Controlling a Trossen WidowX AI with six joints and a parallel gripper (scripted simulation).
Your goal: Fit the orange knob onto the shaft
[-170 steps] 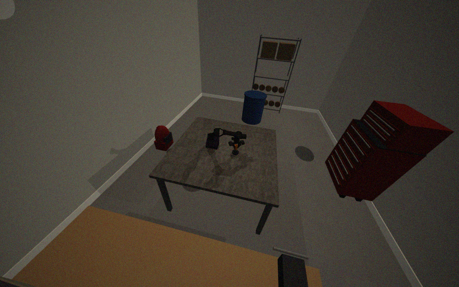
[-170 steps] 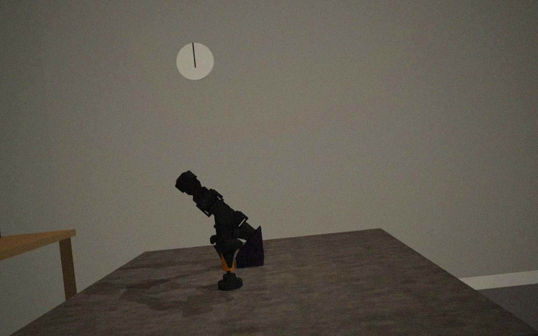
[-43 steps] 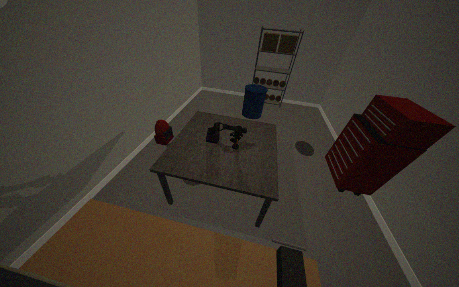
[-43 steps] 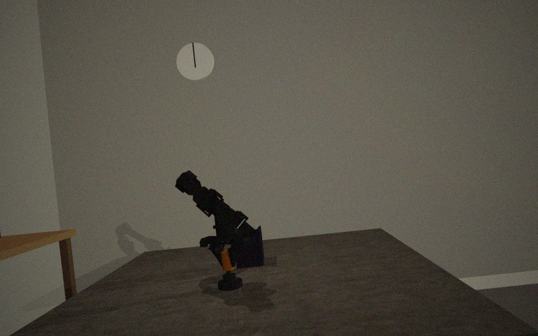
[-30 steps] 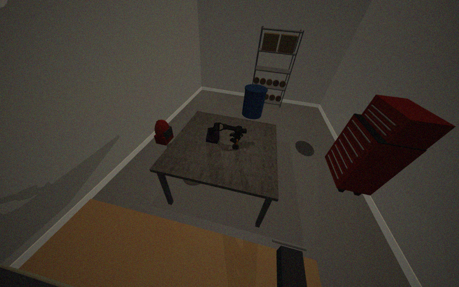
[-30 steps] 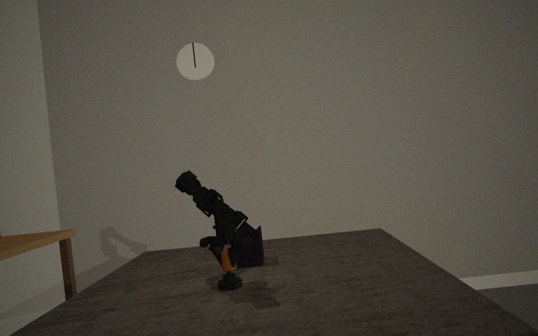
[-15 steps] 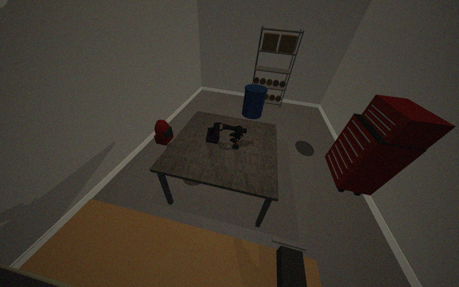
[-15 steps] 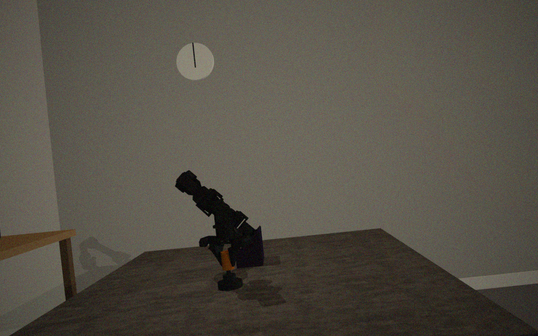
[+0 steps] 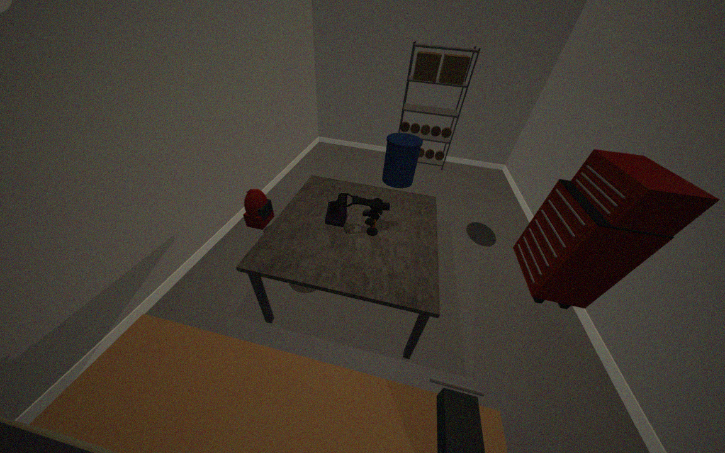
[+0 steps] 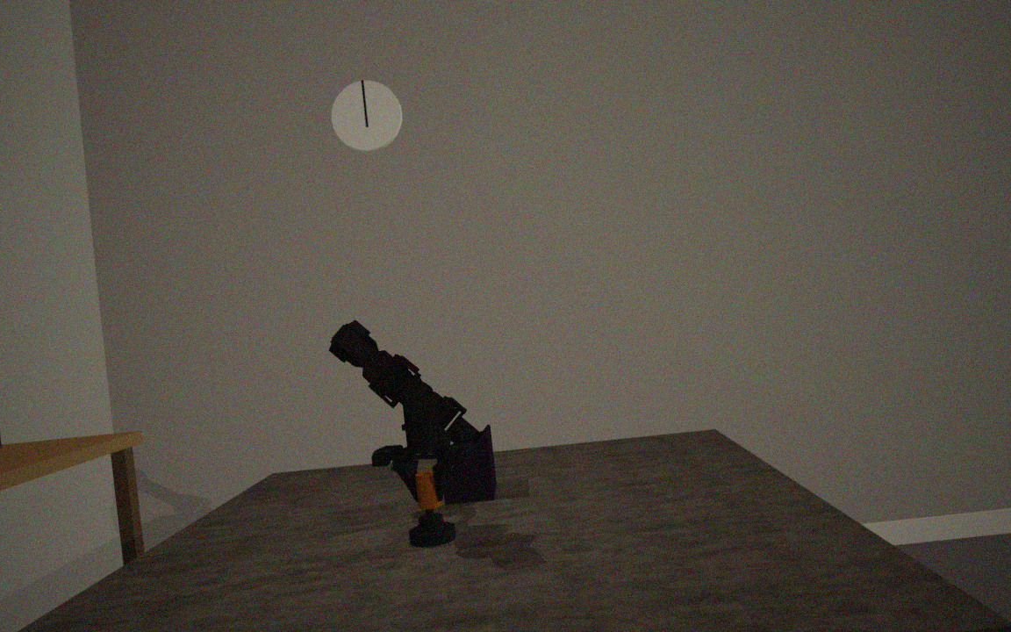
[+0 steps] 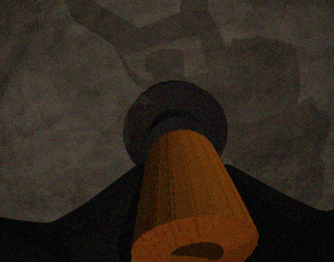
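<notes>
My gripper tip is 2 cm below the orange knob. From my gripper tip the other things lie so: dark round pedestal (4 cm below).
</notes>
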